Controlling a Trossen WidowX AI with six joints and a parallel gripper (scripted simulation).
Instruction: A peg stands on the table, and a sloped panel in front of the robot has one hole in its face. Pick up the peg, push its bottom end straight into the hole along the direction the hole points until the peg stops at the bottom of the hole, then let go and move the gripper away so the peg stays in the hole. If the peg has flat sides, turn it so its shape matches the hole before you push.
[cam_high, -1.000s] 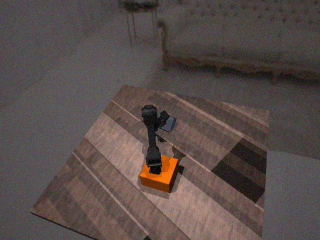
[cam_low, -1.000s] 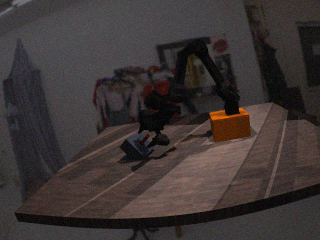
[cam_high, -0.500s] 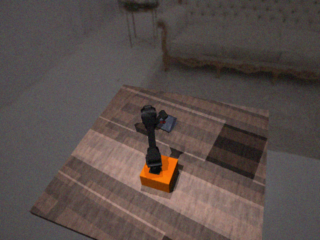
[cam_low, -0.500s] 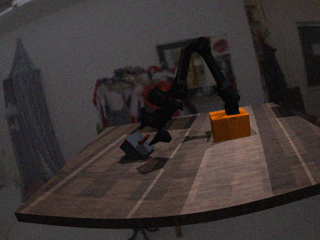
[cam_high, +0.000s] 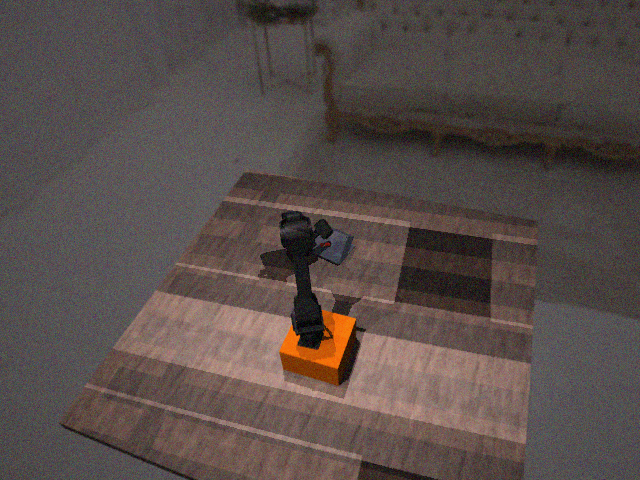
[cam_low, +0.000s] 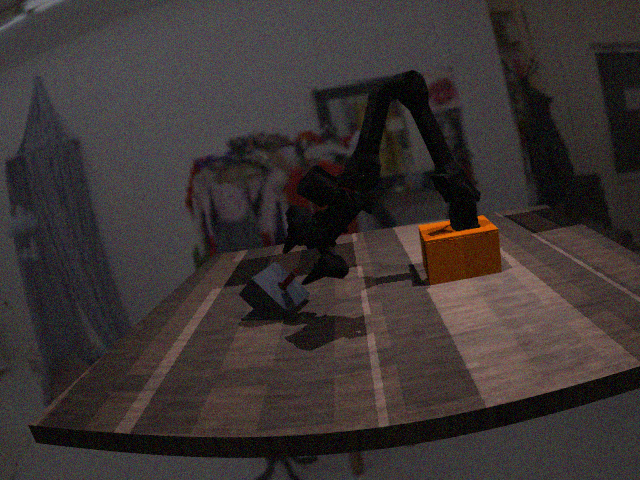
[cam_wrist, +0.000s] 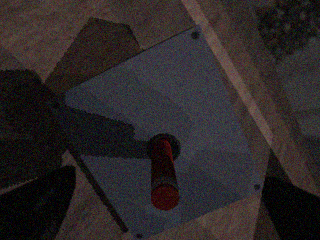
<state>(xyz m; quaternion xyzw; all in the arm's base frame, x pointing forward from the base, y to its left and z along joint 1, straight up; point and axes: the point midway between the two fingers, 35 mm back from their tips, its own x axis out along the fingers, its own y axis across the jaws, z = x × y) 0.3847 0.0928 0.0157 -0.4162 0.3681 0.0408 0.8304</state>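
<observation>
Right now the red peg is 20 mm below my gripper tip, 10 mm to the right of it and 10 mm ahead of it. Also, from my gripper tip: grey-blue sloped panel: 60 mm below, 60 mm ahead, 30 mm to the right.
</observation>
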